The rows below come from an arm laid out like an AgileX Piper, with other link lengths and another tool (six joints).
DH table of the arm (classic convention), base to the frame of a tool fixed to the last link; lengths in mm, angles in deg. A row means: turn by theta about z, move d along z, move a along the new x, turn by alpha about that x. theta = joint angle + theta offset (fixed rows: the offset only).
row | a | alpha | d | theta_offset
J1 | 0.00 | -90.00 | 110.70 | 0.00
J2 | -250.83 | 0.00 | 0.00 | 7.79
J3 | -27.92 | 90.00 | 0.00 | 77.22
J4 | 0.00 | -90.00 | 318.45 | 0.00
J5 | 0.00 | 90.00 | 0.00 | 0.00
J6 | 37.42 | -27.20 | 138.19 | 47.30
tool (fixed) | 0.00 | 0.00 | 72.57 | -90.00
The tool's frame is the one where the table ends.
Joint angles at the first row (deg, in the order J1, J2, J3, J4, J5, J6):
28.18, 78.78, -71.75, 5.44, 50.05, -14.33
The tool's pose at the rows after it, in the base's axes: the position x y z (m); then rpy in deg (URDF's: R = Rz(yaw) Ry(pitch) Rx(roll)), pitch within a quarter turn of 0, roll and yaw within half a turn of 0:
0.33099 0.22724 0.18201 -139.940 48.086 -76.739
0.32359 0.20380 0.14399 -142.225 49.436 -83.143
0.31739 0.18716 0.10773 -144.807 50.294 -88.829
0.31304 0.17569 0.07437 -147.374 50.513 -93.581
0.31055 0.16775 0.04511 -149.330 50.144 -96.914
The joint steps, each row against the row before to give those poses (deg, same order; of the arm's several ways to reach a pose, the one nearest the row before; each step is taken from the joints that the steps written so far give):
-3.06, -4.87, 10.32, 0.93, -4.48, 1.46
-2.94, -3.44, 9.77, 1.14, -5.31, 1.13
-2.18, -1.19, 7.43, 1.21, -5.01, 0.62
-1.48, 0.85, 5.25, 1.01, -4.72, 0.25
-0.90, 2.25, 3.42, 0.67, -4.45, -0.10

